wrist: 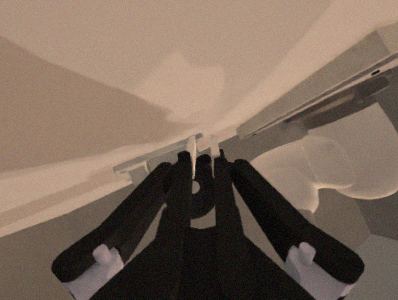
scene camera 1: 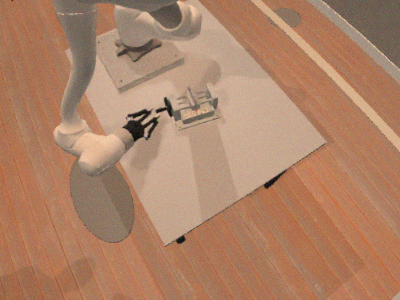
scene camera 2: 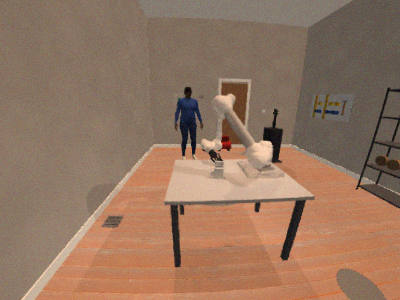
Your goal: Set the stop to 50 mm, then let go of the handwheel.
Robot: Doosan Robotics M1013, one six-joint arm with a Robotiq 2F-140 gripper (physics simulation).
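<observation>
The stop device, a pale grey frame, stands on the table. An upright plate stands between its end walls, and a scale with a small red mark runs along its front; the numbers are too small to read. The black handwheel is on the end facing the arm. My gripper is shut on the handwheel's crank handle, which shows dark between the fingers in the wrist view. In the scene camera 2 view, the gripper is small, at the device. The fingers partly hide the wheel.
The arm's base plate lies on the table behind the device. A person in blue stands beyond the table. A black cabinet and a red object are behind. A shelf rack stands at the right.
</observation>
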